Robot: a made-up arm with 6 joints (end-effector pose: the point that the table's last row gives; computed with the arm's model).
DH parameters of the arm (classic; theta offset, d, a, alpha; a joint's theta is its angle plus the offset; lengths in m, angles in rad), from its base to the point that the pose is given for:
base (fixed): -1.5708 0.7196 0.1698 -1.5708
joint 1: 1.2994 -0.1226 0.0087 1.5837
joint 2: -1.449 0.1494 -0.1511 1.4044
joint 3: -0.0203 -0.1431 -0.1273 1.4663
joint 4: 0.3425 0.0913 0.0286 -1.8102
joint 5: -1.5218 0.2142 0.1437 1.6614
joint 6: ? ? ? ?
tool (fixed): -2.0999 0.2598 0 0
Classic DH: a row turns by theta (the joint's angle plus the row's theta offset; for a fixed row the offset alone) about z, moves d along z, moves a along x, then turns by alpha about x.
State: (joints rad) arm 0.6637 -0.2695 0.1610 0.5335 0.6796 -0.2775
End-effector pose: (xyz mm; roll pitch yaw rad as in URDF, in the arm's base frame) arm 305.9 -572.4 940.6 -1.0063 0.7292 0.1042
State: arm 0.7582 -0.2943 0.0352 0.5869 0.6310 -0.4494
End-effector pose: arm 318.5 -579.2 914.9 -1.0574 0.7318 0.0111
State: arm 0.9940 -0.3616 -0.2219 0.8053 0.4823 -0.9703
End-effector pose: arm 415.4 -531.4 826.6 -1.2125 0.7069 -0.0004
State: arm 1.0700 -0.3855 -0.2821 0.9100 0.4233 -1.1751
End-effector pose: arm 458.4 -489.8 788.3 -1.2346 0.6615 0.1022
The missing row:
joint 6: -1.2143 -0.5408 -0.2105 -0.4463
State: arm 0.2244 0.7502 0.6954 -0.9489 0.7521 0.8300
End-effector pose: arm -27.8 -660.2 770.3 -1.1208 -0.6873 0.7587
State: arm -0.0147 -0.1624 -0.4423 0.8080 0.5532 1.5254
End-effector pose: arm 125.3 -627.2 909.6 2.6220 0.8208 2.4035
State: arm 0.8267 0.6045 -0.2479 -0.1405 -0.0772 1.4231
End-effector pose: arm -250.6 -428.5 700.3 1.2626 0.5469 0.5733
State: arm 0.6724 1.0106 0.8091 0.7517 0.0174 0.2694
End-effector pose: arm -311.9 -303.7 1267.8 -1.3068 0.0351 -0.5695
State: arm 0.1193 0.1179 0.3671 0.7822 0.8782 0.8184
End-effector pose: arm 411.2 -438.3 1028.1 -1.4818 1.5151 -0.2482
